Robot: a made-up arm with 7 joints.
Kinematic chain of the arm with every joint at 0, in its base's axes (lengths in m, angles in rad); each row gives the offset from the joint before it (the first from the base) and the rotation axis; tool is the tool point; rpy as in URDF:
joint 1: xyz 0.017 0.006 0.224 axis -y
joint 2: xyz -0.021 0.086 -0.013 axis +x
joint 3: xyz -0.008 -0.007 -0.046 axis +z
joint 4: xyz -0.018 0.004 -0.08 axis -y
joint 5: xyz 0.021 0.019 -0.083 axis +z
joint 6: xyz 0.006 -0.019 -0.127 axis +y
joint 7: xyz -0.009 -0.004 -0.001 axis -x
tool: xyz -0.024 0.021 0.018 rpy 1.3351 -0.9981 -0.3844
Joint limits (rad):
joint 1: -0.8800..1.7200
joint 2: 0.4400..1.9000
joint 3: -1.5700..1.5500
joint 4: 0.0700..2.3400
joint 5: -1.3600..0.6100
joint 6: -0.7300..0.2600
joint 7: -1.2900..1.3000
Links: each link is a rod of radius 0.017 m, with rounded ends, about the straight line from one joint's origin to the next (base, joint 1, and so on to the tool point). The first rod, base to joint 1, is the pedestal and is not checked.
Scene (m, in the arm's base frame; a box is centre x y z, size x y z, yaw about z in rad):
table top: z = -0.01
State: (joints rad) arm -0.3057 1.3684 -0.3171 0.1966 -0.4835 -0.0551 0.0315
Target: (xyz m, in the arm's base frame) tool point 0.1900 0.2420 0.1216
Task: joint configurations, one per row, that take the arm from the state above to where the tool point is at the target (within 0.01 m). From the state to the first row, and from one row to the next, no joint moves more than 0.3 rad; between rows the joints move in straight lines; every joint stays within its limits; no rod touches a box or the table.
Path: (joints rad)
1: -0.1581 1.2820 -0.3370 0.4495 -0.5028 -0.0486 0.0491
2: -0.0104 1.1956 -0.3568 0.7025 -0.5220 -0.0421 0.0667
3: 0.1372 1.1092 -0.3767 0.9554 -0.5413 -0.0357 0.0843
4: 0.2848 1.0229 -0.3966 1.2083 -0.5606 -0.0292 0.1019

